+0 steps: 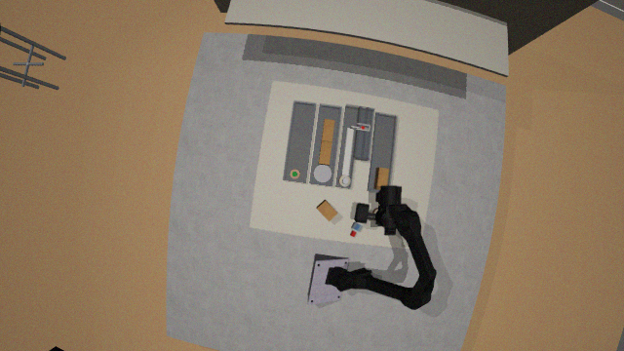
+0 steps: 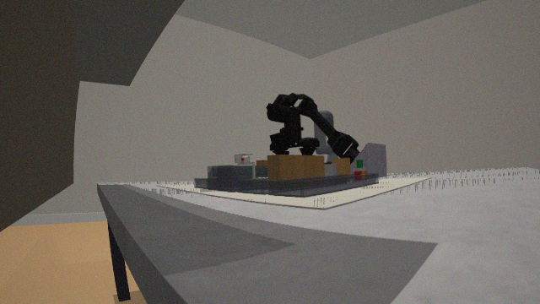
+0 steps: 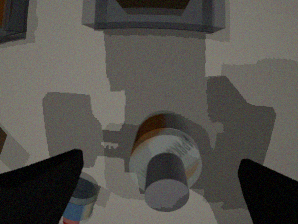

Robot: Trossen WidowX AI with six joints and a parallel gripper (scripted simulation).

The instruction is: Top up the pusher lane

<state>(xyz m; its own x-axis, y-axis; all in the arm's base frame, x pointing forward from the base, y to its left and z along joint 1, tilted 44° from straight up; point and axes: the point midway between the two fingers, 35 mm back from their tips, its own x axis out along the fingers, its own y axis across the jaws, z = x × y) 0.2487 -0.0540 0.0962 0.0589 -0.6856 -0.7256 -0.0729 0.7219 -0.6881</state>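
The wide grey jar is 220 mm to the left of my gripper tip, 90 mm ahead of it and 10 mm below it. Round my gripper tip: sprung lane 230 mm ahead, 130 mm to the left, 20 mm below; red mark 270 mm ahead, 120 mm to the left, 30 mm above.
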